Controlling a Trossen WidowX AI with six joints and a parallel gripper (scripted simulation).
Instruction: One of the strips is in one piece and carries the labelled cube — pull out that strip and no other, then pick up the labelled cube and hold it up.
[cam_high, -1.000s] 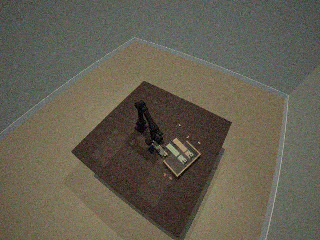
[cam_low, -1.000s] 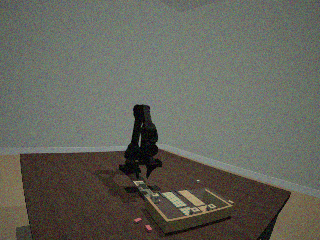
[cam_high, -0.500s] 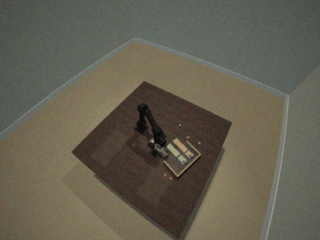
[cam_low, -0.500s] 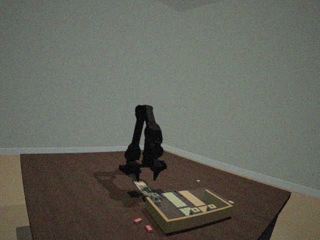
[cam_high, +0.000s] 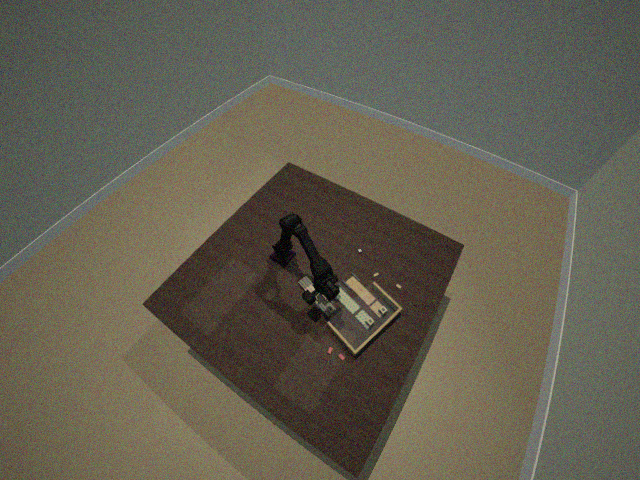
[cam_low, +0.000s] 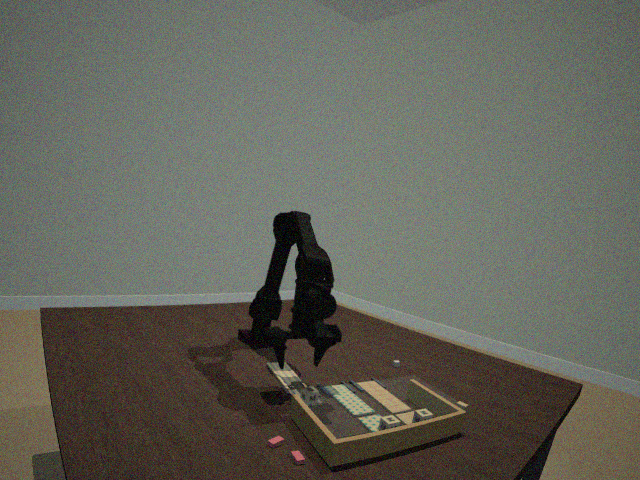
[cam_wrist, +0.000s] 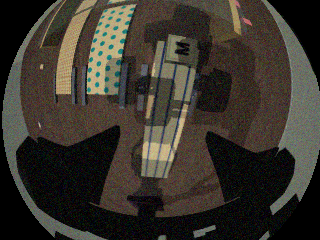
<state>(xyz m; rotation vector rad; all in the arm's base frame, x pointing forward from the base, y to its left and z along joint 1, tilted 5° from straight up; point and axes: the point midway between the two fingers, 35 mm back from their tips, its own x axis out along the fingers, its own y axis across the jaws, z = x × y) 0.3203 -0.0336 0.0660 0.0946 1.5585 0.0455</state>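
Right now the teal-dotted strip is 100 mm ahead of my gripper tip, 80 mm to the left of it and 50 mm below it.
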